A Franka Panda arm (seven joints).
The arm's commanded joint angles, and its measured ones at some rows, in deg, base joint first. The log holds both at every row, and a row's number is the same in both.
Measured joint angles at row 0:
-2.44, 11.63, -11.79, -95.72, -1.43, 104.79, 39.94
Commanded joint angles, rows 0 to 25:
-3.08, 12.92, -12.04, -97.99, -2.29, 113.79, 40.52
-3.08, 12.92, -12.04, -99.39, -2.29, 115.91, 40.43
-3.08, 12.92, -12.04, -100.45, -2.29, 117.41, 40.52
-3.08, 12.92, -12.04, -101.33, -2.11, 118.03, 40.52
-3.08, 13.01, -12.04, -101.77, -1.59, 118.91, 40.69
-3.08, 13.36, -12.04, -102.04, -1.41, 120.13, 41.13
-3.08, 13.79, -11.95, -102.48, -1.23, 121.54, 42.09
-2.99, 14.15, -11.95, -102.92, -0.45, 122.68, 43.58
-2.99, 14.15, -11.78, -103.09, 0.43, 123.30, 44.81
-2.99, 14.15, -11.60, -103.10, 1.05, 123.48, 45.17
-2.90, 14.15, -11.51, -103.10, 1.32, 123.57, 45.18
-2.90, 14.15, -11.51, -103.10, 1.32, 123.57, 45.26
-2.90, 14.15, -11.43, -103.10, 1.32, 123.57, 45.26
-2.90, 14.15, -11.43, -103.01, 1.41, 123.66, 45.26
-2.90, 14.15, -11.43, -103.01, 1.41, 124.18, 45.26
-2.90, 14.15, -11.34, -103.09, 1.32, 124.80, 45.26
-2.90, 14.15, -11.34, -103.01, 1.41, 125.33, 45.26
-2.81, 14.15, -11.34, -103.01, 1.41, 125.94, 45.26
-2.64, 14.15, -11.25, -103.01, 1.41, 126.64, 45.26
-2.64, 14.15, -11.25, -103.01, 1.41, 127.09, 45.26
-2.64, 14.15, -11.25, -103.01, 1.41, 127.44, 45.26
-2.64, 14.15, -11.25, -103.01, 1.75, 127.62, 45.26
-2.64, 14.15, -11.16, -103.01, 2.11, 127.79, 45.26
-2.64, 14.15, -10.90, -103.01, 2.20, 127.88, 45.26
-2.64, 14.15, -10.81, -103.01, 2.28, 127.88, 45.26
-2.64, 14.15, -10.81, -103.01, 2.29, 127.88, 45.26
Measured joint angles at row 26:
-2.37, 14.35, -11.47, -102.42, 1.54, 125.72, 44.52
